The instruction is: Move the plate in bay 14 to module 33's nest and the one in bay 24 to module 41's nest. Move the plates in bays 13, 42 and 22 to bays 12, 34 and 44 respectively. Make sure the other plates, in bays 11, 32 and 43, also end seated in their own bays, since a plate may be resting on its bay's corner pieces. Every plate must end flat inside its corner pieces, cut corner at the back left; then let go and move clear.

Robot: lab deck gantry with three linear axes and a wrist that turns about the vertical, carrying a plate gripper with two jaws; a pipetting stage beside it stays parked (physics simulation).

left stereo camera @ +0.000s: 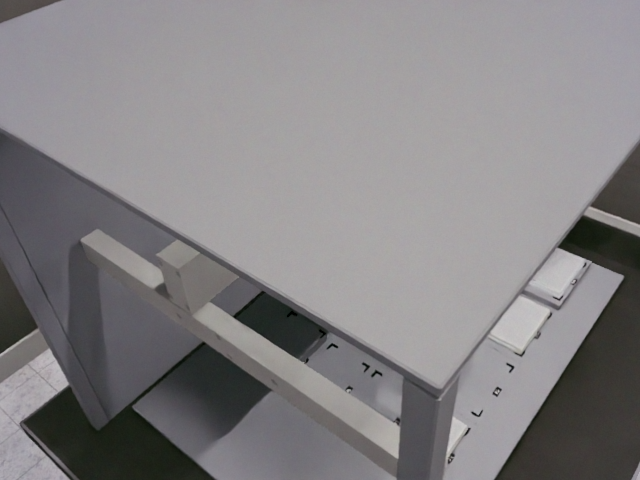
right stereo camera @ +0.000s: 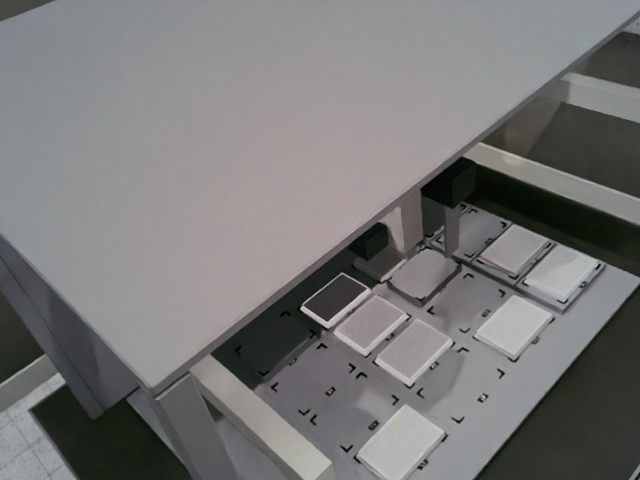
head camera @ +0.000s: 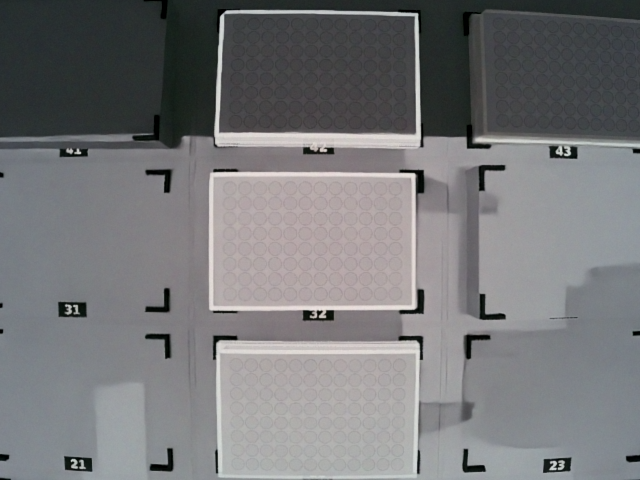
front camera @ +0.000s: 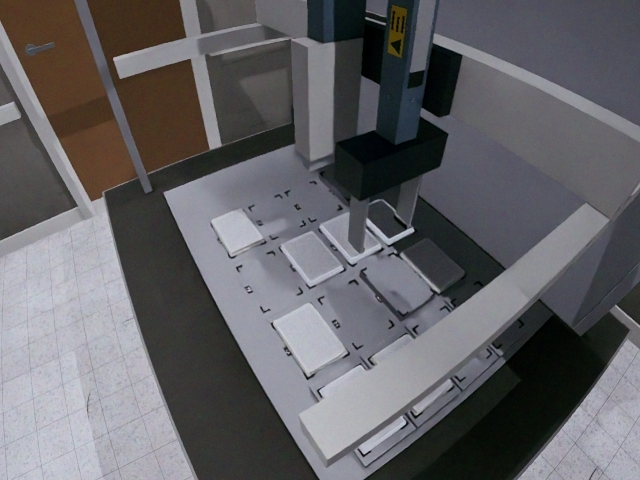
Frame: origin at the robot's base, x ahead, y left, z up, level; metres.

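Seen in the pictures: gripper, fingertip midpoint: point(right stereo camera: 428, 240) point(front camera: 379, 234); robot's base, origin of the base link: point(front camera: 211, 224).
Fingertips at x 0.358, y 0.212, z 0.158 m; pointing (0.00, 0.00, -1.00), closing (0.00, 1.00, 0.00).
Pixels of each thing's top centre, then the offset from my fingertips to it. "spot": a spot on its surface instead. Level surfaces: height alone.
- Bay 32's plate, middle of its top: point(head camera: 312, 241) point(right stereo camera: 370, 320) point(front camera: 350, 233) 0.134 m back, 0.045 m left, 0.141 m down
- bay 42, surface spot: point(head camera: 319, 74) point(right stereo camera: 335, 297) spot: 0.130 m back, 0.146 m left, 0.142 m down
- bay 22, surface spot: point(head camera: 317, 413) point(right stereo camera: 412, 347) point(front camera: 311, 254) spot: 0.131 m back, 0.061 m right, 0.144 m down
- bay 43, surface spot: point(head camera: 563, 72) point(front camera: 431, 259) spot: 0.026 m ahead, 0.153 m left, 0.144 m down
- bay 11, surface spot: point(right stereo camera: 402, 441) point(front camera: 236, 230) spot: 0.291 m back, 0.171 m right, 0.143 m down
- bay 13, surface spot: point(front camera: 310, 338) point(right stereo camera: 516, 321) spot: 0.039 m ahead, 0.170 m right, 0.144 m down
- bay 14, surface spot: point(right stereo camera: 563, 268) spot: 0.202 m ahead, 0.171 m right, 0.129 m down
- bay 24, surface spot: point(right stereo camera: 514, 248) spot: 0.196 m ahead, 0.064 m right, 0.129 m down
- large grey top panel, its level: 0.533 m up
My gripper point(front camera: 382, 236) is open and empty, hanging above the bay 32 area. Bay 32's plate point(front camera: 347, 236) point(head camera: 312, 240) point(right stereo camera: 371, 324) covers its left corner pieces, while the right ones show. Plates stand in bay 42 point(head camera: 319, 74) point(right stereo camera: 336, 299), bay 22 point(front camera: 311, 256) point(head camera: 317, 413) point(right stereo camera: 413, 351), bay 43 point(front camera: 433, 263) point(head camera: 563, 72), bay 11 point(front camera: 236, 229) point(right stereo camera: 402, 441) and bay 13 point(front camera: 310, 338) point(right stereo camera: 514, 326). The plates of bay 14 point(right stereo camera: 563, 268) and bay 24 point(right stereo camera: 514, 248) lie farther along. Modules 33 point(front camera: 395, 289) point(head camera: 547, 227) and 41 point(head camera: 77, 67) point(right stereo camera: 276, 341) have bare nests.
A pale frame beam point(front camera: 454, 335) crosses over bays 14 and 24 in the front view. A pale column point(front camera: 323, 103) point(right stereo camera: 410, 222) stands beside the gripper. A large grey top panel point(left stereo camera: 310, 155) point(right stereo camera: 258, 129) hides much of the deck in the stereo views.
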